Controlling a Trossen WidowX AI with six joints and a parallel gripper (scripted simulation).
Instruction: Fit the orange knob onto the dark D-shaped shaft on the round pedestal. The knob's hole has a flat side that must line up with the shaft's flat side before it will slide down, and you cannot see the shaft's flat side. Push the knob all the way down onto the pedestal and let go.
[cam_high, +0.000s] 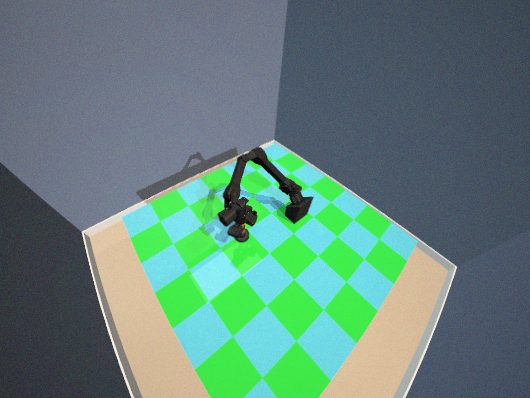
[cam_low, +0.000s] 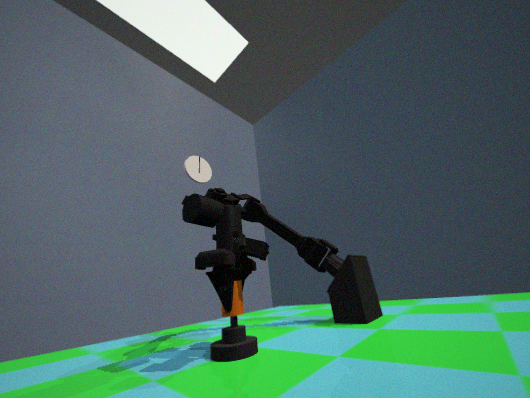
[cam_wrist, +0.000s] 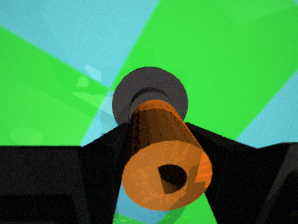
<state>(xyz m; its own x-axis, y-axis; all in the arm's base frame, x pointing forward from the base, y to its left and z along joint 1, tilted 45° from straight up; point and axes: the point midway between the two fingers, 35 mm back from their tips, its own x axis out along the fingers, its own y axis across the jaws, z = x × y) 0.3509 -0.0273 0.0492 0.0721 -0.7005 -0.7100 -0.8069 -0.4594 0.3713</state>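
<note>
Right now the orange knob is 2 cm above my gripper tip. Round my gripper tip: pedestal 4 cm below.
</note>
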